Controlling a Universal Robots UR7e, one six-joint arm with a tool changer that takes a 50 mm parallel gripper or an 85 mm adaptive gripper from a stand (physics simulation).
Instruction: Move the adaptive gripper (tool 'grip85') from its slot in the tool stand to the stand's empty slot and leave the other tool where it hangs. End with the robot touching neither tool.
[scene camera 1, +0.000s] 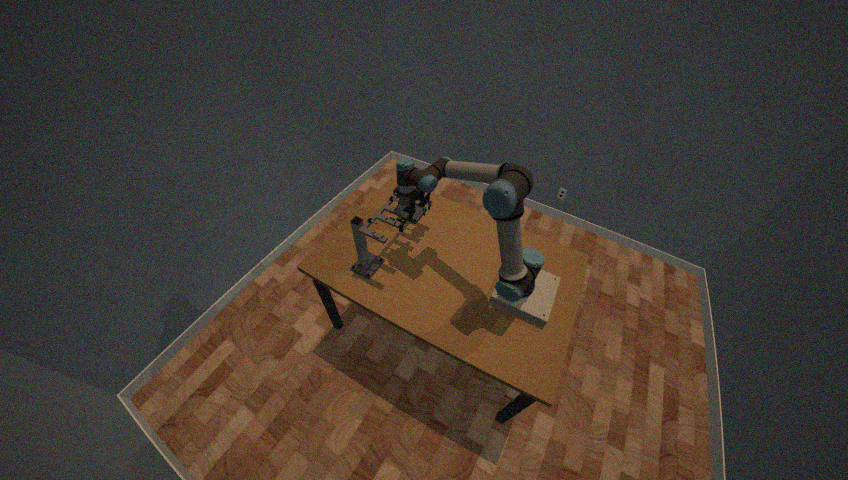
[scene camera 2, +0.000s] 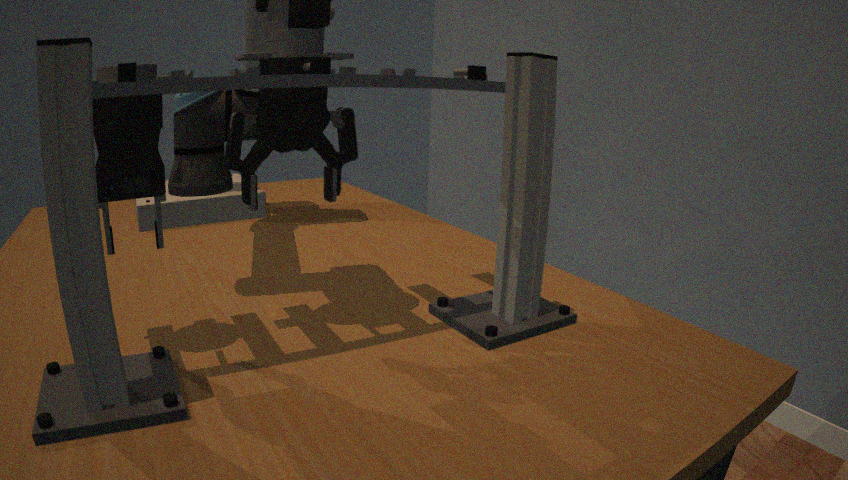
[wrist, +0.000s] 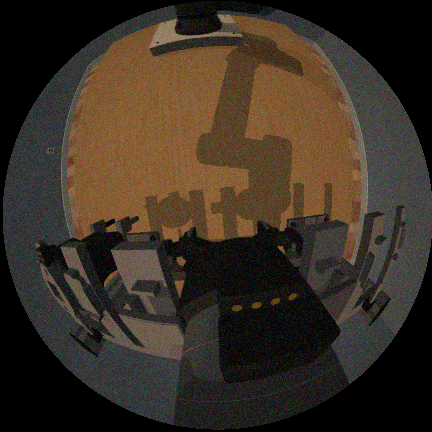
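Pixels of known places: end effector, tool point: (scene camera 2: 294, 42); arm's base, origin of the base link: (scene camera 2: 200, 189) (wrist: 197, 27).
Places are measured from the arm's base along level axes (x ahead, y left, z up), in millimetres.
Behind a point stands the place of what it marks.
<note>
The black adaptive gripper (scene camera 2: 291, 193) (wrist: 226, 234) is on the arm's flange, upright, fingers pointing down and apart, with nothing between them. It is at the middle slot of the tool stand (scene camera 2: 526, 178) {x 727, y 336, z 125 mm} (scene camera 1: 361, 243) {x 684, y 363, z 129 mm}. In the wrist view, two grey holder arms flank its body, one left and one right. Whether its coupling rests on the holder cannot be told. The other tool, a black parallel gripper (scene camera 2: 127, 148), hangs in the stand's left slot in scene camera 2, apart from the arm. The right slot there, beside the right post, holds no tool.
The stand's crossbar (scene camera 2: 416, 82) {x 704, y 216, z 220 mm} runs between two posts, close in front of the arm's tool. The posts' bolted base plates stand on the wooden table (scene camera 1: 476, 237) {x 345, y -186, z -55 mm} (scene camera 2: 595, 380) {x 859, y 356, z -55 mm}. The robot's pale base plate (scene camera 1: 544, 303) {x -150, y 20, z 0 mm} (wrist: 162, 42) {x 101, y -95, z -2 mm} lies at the table's other end.
</note>
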